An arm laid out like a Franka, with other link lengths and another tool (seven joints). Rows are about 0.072 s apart.
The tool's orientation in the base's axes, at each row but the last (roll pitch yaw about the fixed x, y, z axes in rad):
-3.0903, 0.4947, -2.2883
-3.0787, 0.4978, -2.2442
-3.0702, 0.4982, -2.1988
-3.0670, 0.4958, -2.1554
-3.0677, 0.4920, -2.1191
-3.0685, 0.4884, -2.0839
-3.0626, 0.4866, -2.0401
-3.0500, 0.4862, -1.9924
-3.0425, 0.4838, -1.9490
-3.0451, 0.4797, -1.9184
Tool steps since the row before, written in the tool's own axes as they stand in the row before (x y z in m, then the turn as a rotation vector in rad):
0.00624, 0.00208, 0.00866, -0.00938, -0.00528, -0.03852
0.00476, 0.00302, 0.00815, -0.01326, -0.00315, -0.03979
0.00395, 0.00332, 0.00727, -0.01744, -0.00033, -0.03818
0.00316, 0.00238, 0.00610, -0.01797, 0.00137, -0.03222
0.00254, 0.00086, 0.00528, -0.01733, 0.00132, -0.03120
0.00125, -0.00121, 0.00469, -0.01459, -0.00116, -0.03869
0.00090, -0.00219, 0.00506, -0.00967, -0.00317, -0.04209
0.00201, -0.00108, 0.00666, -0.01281, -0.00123, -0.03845
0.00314, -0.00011, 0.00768, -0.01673, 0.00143, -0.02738
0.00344, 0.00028, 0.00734, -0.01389, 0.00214, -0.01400
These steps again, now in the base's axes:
-0.00211, 0.00007, -0.01067, -0.00418, -0.00981, 0.03855
-0.00209, 0.00140, -0.00959, -0.00412, -0.00619, 0.04140
-0.00220, 0.00173, -0.00847, -0.00363, -0.00093, 0.04181
-0.00149, 0.00122, -0.00701, -0.00283, 0.00255, 0.03672
-0.00025, 0.00048, -0.00590, -0.00276, 0.00242, 0.03552
0.00186, 0.00015, -0.00464, -0.00404, -0.00376, 0.04100
0.00297, 0.00015, -0.00473, -0.00520, -0.00991, 0.04183
0.00206, 0.00047, -0.00672, -0.00480, -0.00510, 0.03994
0.00109, 0.00039, -0.00822, -0.00303, 0.00357, 0.03178
0.00052, 0.00017, -0.00809, -0.00123, 0.00681, 0.01859

